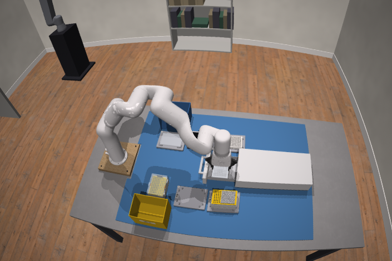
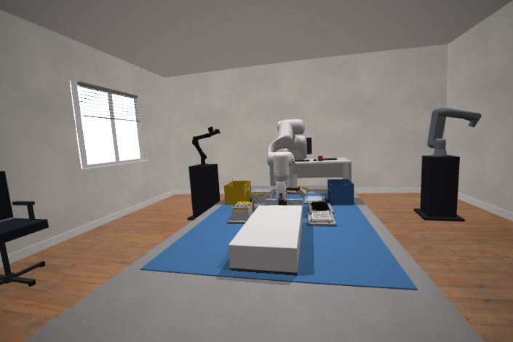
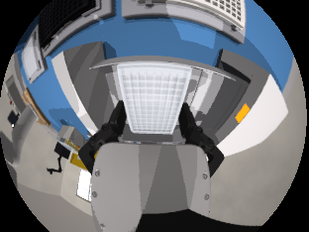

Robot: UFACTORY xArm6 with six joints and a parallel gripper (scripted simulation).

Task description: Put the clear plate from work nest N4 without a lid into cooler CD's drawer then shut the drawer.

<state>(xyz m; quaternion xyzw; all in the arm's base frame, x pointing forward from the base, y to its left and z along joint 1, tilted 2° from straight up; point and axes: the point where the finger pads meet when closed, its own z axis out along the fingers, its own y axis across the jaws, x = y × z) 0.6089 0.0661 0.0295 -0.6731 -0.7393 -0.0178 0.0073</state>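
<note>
Now: the clear plate 10 mm below my hand. From my hand the other things lie so: yellow tip box (50 mm ahead, 200 mm to the right, 20 mm above); then white well plate (20 mm ahead, 190 mm to the left, 20 mm below); then drawer (30 mm ahead, 10 mm below).
</note>
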